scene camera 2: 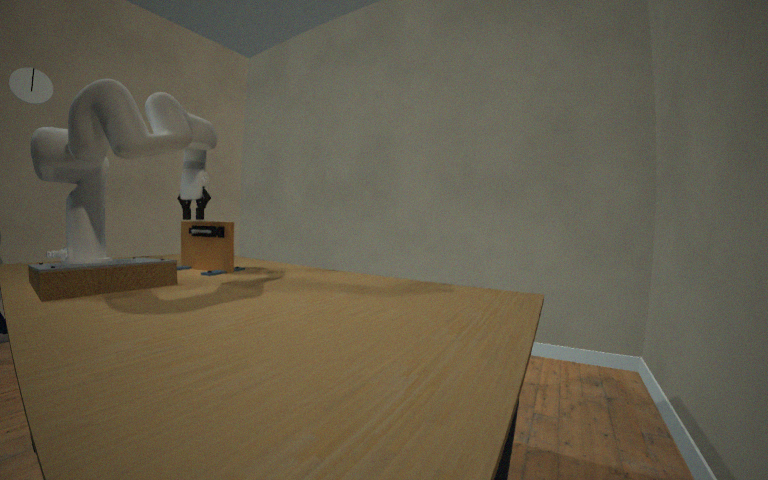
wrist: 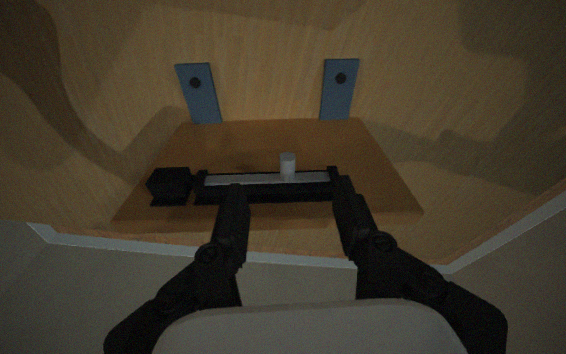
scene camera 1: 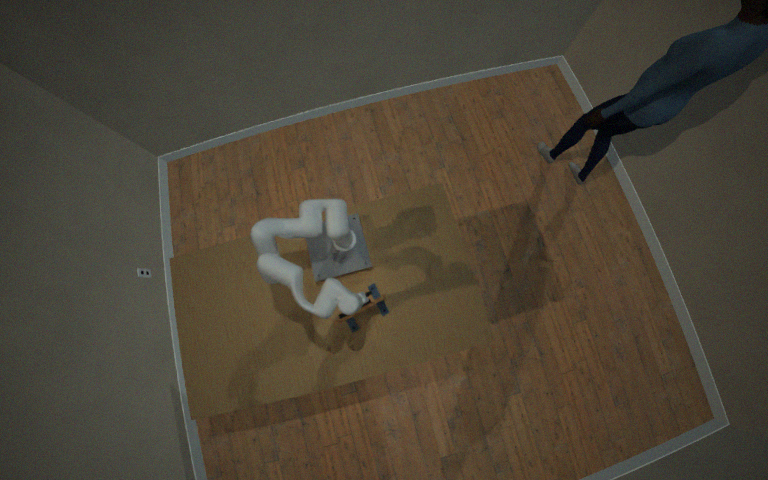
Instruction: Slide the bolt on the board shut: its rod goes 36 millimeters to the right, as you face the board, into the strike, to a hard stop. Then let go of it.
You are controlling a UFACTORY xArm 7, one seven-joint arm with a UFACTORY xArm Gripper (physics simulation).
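Places are measured from the arm's base along level axes (x ahead, y left, z up), in centimetres.
Pixels of known places: gripper, fingertip midpoint: (scene camera 2: 193, 219) (wrist: 290, 194); arm's base at its link origin: (scene camera 2: 87, 262) (scene camera 1: 344, 239).
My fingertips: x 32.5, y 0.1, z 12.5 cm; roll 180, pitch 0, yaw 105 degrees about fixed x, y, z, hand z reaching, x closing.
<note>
Ahead of a thing's pixels: the offset from my fingertips to its top centre. "*": to the spot under its first point. Level surfaces: height alone.
The upright wooden board {dz -0.5, dx +4.5, dy -0.9 cm} (scene camera 1: 378, 300) (scene camera 2: 207, 251) (wrist: 280, 137) carries a black bolt housing {dz -2.1, dx +2.3, dy -3.3 cm} (wrist: 290, 194) with a pale rod {dz -3.5, dx +2.8, dy -1.3 cm} (scene camera 2: 201, 230) (wrist: 245, 178). A pale round knob {dz -3.4, dx +0.9, dy +0.2 cm} (wrist: 287, 165) sticks out from the rod, right of the housing's middle in the wrist view. The black strike {* dz -4.1, dx +4.0, dy -11.3 cm} (scene camera 2: 220, 232) (wrist: 170, 185) is beyond the housing's end, right in scene camera 2 and left in the wrist view. My gripper (scene camera 2: 193, 217) (wrist: 290, 194) is open and empty, its fingertips just above the board's top edge in scene camera 2. In the wrist view the knob appears between the fingertips' lines. Scene camera 1 hides the fingertips.
Blue feet (scene camera 1: 352, 324) (scene camera 2: 212, 272) (wrist: 198, 97) with dark screws hold the board on the wooden table {dz -18.1 cm} (scene camera 1: 226, 350) (scene camera 2: 271, 384). The arm's base plate (scene camera 1: 359, 257) (scene camera 2: 158, 260) is near the board. A person (scene camera 1: 656, 93) stands at the far right in scene camera 1.
</note>
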